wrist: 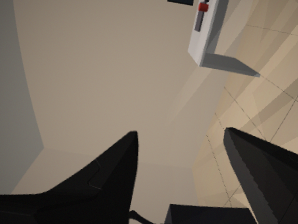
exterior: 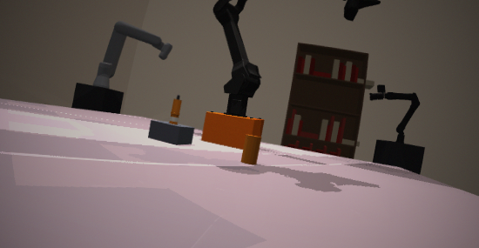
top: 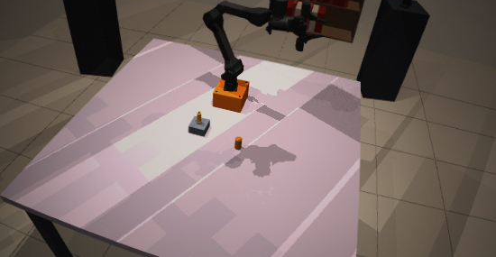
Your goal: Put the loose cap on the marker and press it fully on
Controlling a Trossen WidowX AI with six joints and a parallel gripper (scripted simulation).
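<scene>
Right now the orange cap is 180 mm ahead of my gripper tip, 280 mm to the right of it and 470 mm below it. The rest, counted from my gripper tip: holder block 100 mm ahead, 460 mm to the right, 480 mm below.
</scene>
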